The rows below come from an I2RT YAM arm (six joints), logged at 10 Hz.
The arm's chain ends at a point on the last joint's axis. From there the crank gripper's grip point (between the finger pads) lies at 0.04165 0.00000 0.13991 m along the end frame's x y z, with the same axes.
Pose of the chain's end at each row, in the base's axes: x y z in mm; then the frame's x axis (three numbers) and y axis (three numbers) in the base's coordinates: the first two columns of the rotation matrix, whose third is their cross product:
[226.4, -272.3, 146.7, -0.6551, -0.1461, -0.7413, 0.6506, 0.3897, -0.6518]
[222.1, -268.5, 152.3, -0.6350, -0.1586, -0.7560, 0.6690, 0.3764, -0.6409]
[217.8, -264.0, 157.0, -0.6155, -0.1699, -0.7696, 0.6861, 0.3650, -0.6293]
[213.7, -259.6, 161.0, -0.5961, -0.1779, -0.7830, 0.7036, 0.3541, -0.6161]
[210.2, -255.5, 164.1, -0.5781, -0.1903, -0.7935, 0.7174, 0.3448, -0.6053]
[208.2, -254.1, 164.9, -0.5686, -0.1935, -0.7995, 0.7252, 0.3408, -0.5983]
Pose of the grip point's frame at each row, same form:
[252.9, -405.6, 93.4, -0.6551, -0.1461, -0.7413, 0.6506, 0.3897, -0.6518]
[249.7, -402.8, 102.2, -0.6350, -0.1586, -0.7560, 0.6690, 0.3764, -0.6409]
[246.4, -399.1, 109.8, -0.6155, -0.1699, -0.7696, 0.6861, 0.3650, -0.6293]
[243.0, -395.5, 116.4, -0.5961, -0.1779, -0.7830, 0.7036, 0.3541, -0.6161]
[240.5, -392.0, 122.3, -0.5781, -0.1903, -0.7935, 0.7174, 0.3448, -0.6053]
[238.8, -390.9, 124.1, -0.5686, -0.1935, -0.7995, 0.7252, 0.3408, -0.5983]

